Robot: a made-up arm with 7 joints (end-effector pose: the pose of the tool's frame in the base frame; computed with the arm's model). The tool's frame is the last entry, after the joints. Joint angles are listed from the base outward.
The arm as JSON. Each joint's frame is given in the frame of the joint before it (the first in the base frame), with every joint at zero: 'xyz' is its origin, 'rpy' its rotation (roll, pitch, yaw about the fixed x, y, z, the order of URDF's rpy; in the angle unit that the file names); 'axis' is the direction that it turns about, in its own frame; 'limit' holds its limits. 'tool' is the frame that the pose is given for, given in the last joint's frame.
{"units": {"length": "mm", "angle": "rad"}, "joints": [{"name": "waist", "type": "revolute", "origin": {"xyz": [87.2, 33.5, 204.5], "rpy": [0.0, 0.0, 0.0]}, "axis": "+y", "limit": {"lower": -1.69, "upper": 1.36}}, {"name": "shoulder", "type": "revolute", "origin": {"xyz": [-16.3, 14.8, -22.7], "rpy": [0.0, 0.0, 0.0]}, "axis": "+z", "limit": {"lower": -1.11, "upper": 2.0}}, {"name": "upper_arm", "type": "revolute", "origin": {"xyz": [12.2, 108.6, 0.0], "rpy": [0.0, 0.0, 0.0]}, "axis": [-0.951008, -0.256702, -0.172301], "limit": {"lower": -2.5, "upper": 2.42}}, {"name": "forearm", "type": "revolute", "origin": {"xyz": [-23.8, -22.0, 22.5], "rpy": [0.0, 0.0, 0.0]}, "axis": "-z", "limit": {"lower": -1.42, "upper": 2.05}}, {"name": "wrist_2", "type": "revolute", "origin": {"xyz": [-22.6, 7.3, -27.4], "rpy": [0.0, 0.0, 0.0]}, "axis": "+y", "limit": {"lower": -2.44, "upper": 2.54}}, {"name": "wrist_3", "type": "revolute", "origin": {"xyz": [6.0, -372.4, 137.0], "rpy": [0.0, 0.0, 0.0]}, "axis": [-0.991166, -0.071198, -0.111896], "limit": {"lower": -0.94, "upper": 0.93}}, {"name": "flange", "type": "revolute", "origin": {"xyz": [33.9, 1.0, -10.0], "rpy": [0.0, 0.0, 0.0]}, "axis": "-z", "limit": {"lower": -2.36, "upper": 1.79}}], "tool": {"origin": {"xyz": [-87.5, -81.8, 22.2], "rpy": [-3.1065, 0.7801, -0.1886]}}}
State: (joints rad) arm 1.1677 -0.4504 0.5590 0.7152 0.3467 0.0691 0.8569
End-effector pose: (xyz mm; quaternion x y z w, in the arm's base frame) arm 144.1 177.5 568.7 0.2520 -0.8643 -0.2646 0.3456
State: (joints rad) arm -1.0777 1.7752 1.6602 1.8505 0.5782 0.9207 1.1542
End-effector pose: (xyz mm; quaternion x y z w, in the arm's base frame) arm 236.5 -235.6 -46.5 -0.4622 0.2761 -0.3639 0.7601
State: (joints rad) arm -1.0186 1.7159 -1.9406 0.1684 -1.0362 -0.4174 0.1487
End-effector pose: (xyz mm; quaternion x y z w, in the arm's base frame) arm 412.1 -236.4 -75.4 -0.6061 -0.4691 0.5916 0.2502
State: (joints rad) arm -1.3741 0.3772 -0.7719 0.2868 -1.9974 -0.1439 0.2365
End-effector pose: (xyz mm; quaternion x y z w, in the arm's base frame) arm 384.8 -186.6 -53.0 -0.4045 -0.2622 -0.7450 0.4611
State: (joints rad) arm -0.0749 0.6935 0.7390 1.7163 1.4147 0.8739 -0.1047
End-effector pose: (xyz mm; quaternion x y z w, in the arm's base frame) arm -338.3 -189.5 193.7 -0.6659 0.3814 0.6385 0.0595
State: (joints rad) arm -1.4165 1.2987 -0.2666 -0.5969 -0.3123 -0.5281 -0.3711
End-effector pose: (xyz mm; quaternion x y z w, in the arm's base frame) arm 206.4 176.0 548.2 0.4296 0.7072 -0.0460 0.5596
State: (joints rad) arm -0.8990 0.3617 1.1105 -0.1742 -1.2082 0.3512 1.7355
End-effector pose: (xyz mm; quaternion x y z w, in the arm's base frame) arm -183.2 -39.8 188.7 -0.4677 -0.0833 -0.7588 0.4455
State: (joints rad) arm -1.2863 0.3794 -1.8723 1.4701 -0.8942 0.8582 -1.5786
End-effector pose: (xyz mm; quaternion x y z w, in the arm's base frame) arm 50.5 -341.0 51.3 0.8446 0.3420 -0.3081 0.2734
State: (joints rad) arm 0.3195 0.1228 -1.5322 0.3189 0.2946 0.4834 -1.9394
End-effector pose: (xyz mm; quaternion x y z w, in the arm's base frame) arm -35.0 5.1 -256.8 -0.3345 -0.8534 0.1461 0.3723
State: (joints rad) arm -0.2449 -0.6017 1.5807 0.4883 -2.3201 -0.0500 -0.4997
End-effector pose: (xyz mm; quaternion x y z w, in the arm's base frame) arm -365.3 279.5 266.3 0.1553 0.0288 0.3990 0.9032
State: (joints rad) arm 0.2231 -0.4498 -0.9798 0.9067 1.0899 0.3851 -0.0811
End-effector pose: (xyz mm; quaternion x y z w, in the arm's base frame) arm -297.7 -107.5 61.8 -0.2316 0.0351 0.8489 0.4739
